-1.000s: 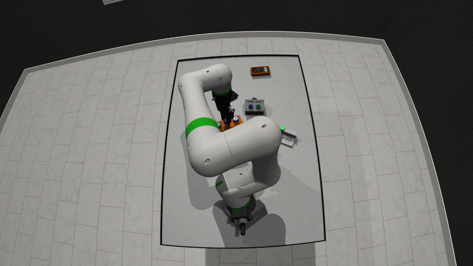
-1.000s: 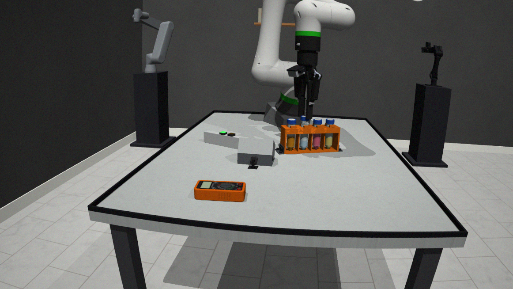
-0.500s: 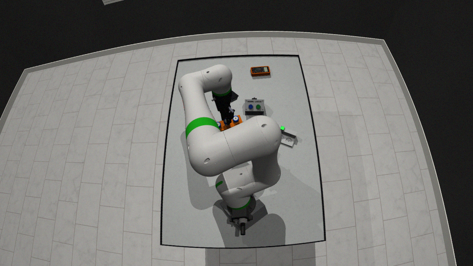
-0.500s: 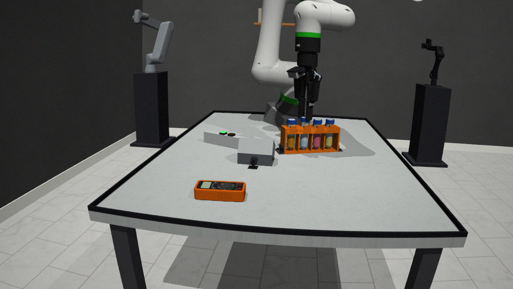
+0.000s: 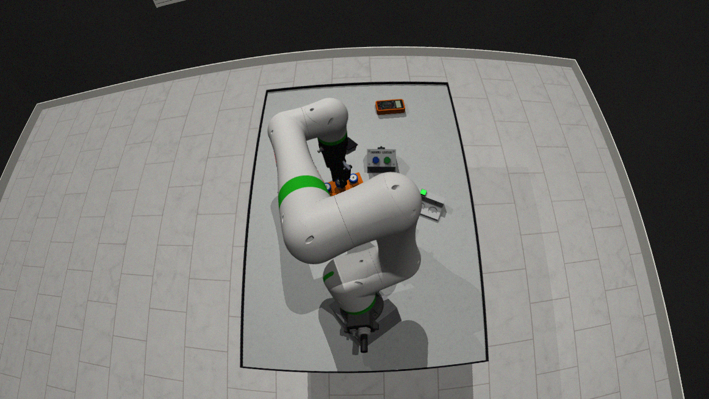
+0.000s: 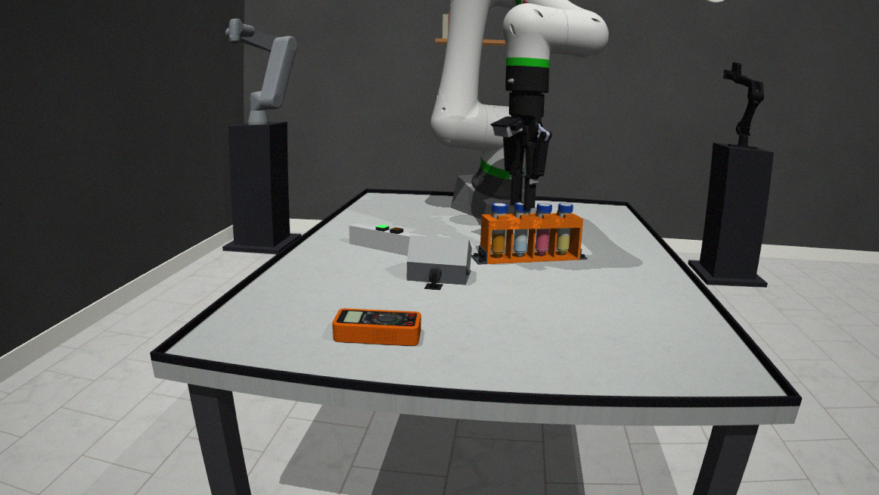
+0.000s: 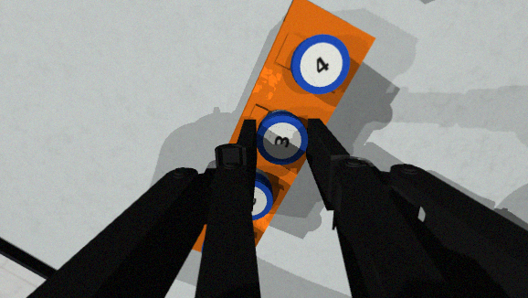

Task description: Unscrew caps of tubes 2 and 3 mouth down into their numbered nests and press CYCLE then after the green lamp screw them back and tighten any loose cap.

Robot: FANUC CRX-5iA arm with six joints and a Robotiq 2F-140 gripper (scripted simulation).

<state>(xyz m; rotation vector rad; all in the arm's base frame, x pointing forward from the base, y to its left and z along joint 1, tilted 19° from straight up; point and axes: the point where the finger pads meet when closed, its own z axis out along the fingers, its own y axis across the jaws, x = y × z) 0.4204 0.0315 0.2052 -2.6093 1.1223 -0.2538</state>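
My hand is 3 cm above the cap 3. Also, from my hand: cap 1 (3 cm behind, 10 cm to the left, 4 cm below); cap 4 (2 cm ahead, 5 cm to the right, 4 cm below); cap 2 (2 cm behind, 5 cm to the left, 4 cm below).
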